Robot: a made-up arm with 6 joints.
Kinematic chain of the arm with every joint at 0, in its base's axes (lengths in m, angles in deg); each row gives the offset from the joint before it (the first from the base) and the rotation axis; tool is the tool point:
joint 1: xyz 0 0 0.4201 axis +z
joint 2: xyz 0 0 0 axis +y
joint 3: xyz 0 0 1.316 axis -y
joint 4: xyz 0 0 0 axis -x
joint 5: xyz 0.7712 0 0 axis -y
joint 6: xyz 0 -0.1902 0 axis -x
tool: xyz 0 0 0
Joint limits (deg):
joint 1: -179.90..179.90
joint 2: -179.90..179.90
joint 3: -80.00..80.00
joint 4: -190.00..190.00
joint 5: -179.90..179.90
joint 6: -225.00..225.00
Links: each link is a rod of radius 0.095 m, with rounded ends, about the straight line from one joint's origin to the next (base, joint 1, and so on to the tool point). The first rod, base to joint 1, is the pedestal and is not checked.
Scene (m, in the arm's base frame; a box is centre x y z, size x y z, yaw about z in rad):
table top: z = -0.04
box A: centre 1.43 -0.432 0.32 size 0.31 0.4 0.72 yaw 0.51
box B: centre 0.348 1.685 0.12 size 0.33 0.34 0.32 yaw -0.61
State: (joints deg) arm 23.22 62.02 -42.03 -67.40 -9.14 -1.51
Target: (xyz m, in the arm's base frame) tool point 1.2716 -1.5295 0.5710
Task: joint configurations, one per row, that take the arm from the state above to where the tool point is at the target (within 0.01 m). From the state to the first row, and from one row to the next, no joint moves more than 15 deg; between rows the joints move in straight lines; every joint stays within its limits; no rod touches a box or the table.
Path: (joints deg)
1: 21.28 61.23 -28.74 -67.67 -3.71 -4.89
2: 19.34 60.43 -15.45 -67.94 1.72 -8.27
3: 17.40 59.64 -2.16 -68.21 7.15 -11.65
4: 15.45 58.84 11.13 -68.48 12.58 -15.03
5: 13.51 58.05 24.42 -68.74 18.01 -18.42
6: 11.57 57.26 37.71 -69.01 23.44 -21.80
7: 9.63 56.46 50.99 -69.28 28.87 -25.18
8: 7.69 55.67 64.28 -69.55 34.30 -28.56
9: -5.92 59.61 63.77 -64.75 23.44 -21.80
10: -19.54 63.55 63.25 -59.95 12.58 -15.03
11: -33.15 67.50 62.74 -55.14 1.72 -8.27
12: -46.76 71.44 62.22 -50.34 -9.14 -1.51

